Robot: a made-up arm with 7 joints.
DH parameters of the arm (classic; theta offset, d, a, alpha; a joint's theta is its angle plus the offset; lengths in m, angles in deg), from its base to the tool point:
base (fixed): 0 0.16 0 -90
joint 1: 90 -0.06 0.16 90
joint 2: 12.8 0 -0.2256 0
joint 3: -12.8 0.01 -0.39 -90
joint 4: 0 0.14 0.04 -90
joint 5: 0 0.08 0.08 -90
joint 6: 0 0.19 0.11 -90
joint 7: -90 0.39 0.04 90
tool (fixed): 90 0.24 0 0
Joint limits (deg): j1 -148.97..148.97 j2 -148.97..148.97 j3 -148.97..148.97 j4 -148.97..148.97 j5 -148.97..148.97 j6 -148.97..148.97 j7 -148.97..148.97
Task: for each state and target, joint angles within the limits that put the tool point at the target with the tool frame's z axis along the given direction. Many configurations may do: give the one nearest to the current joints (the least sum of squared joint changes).
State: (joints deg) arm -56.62 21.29 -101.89 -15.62 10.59 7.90 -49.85
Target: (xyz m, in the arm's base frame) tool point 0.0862 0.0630 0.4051 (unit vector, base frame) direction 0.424 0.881 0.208
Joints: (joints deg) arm -67.50 16.45 -83.49 28.82 -12.15 2.00 -51.29
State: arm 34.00 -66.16 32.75 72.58 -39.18 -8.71 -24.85
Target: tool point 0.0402 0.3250 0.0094 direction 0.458 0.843 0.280
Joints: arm 26.37 -105.30 -1.13 47.40 -58.63 18.37 -12.83
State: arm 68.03 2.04 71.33 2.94 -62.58 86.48 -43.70
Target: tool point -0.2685 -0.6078 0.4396 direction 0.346 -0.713 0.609
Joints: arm 86.33 24.75 88.28 6.30 -55.91 113.57 -45.90
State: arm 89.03 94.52 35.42 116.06 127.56 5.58 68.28
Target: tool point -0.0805 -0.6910 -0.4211 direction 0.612 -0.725 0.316
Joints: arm 59.95 109.30 43.96 69.46 148.97 -26.94 51.61
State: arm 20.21 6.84 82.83 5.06 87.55 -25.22 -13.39
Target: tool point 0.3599 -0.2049 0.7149 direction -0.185 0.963 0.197
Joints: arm 7.76 -8.57 57.51 0.05 110.28 12.73 -18.22
